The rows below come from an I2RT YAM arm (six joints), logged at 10 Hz.
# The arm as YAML. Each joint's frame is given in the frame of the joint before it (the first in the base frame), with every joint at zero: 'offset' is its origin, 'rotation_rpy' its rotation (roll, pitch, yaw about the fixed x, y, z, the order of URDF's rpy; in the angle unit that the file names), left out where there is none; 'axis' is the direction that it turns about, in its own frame. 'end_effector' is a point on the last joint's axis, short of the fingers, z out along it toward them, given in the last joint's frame.
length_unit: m
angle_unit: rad
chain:
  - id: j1
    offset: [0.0, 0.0, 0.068]
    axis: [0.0, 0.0, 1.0]
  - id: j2
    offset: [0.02, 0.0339, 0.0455]
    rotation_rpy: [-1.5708, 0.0, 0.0]
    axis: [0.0, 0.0, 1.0]
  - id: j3
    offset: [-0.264, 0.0, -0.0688]
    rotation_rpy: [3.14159, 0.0, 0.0]
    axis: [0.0, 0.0, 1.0]
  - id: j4
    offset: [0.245, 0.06, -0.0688]
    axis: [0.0, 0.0, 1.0]
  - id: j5
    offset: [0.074, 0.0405, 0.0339]
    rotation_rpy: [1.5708, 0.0, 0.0]
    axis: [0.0, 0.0, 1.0]
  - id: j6
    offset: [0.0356, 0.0, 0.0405]
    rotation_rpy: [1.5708, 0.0, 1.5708]
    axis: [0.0, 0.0, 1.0]
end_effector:
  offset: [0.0, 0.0, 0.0]
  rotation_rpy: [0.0, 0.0, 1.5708]
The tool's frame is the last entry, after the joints.
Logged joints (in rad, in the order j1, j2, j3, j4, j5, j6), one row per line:
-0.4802 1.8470 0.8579 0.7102 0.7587 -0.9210
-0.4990 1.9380 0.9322 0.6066 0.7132 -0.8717
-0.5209 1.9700 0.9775 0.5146 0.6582 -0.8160
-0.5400 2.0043 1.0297 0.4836 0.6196 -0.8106
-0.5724 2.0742 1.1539 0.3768 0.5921 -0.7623
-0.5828 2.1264 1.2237 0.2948 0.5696 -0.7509
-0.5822 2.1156 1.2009 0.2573 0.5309 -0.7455
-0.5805 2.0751 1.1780 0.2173 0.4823 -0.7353
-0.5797 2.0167 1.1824 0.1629 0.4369 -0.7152
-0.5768 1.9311 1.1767 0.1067 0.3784 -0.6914
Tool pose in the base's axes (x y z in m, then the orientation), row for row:
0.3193 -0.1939 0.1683 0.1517 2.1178 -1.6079
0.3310 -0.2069 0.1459 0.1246 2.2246 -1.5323
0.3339 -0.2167 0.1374 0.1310 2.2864 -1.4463
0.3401 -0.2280 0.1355 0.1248 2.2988 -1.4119
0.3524 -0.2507 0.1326 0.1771 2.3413 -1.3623
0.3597 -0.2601 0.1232 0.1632 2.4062 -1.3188
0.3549 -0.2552 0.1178 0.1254 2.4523 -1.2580
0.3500 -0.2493 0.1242 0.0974 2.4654 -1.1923
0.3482 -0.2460 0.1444 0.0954 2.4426 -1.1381
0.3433 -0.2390 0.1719 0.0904 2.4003 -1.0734
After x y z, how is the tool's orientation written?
As a rotation vector, in radians.
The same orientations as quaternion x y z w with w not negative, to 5 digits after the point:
0.05534 0.77254 -0.58654 0.23685
0.04498 0.80307 -0.55315 0.21699
0.04724 0.82442 -0.52150 0.21480
0.04509 0.83060 -0.51015 0.21869
0.06376 0.84291 -0.49045 0.21189
0.05823 0.85855 -0.47056 0.19516
0.04462 0.87262 -0.44765 0.19013
0.03483 0.88163 -0.42637 0.19930
0.03451 0.88352 -0.41167 0.22075
0.03325 0.88276 -0.39477 0.25257

